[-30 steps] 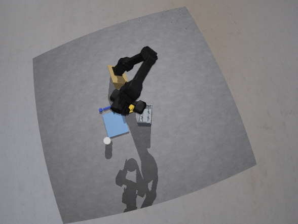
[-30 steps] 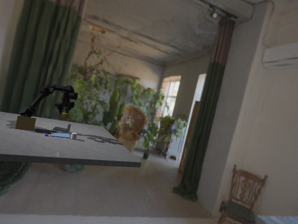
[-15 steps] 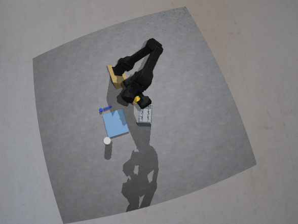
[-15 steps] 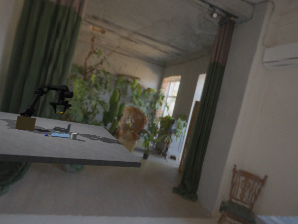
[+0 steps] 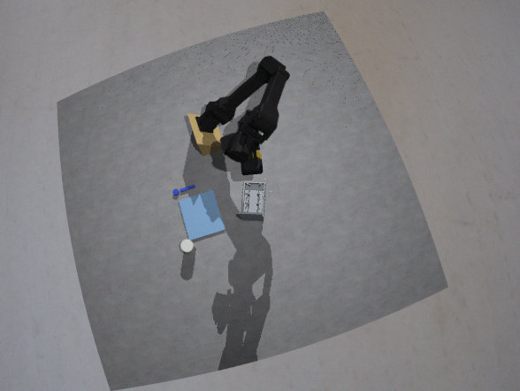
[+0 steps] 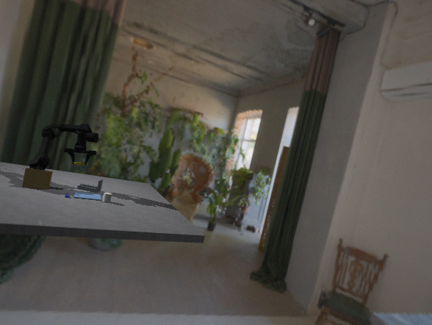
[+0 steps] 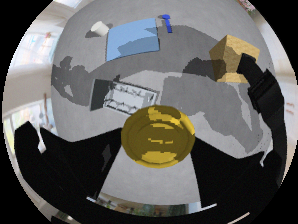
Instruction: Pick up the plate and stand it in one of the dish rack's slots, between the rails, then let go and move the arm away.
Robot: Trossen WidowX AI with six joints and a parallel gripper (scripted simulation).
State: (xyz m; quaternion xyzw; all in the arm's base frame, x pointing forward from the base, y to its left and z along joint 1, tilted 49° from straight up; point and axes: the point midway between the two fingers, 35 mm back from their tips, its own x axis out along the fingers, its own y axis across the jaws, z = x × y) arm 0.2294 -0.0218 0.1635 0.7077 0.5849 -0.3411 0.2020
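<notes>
Now: the grey dish rack 80 mm ahead of my gripper tip, 30 mm to the right of it and 130 mm below it. The rest, counted from my gripper tip: blue flat board: 60 mm ahead, 220 mm to the right, 150 mm below; then yellow plate: 10 mm above; then blue spoon: 50 mm behind, 260 mm to the right, 150 mm below.
</notes>
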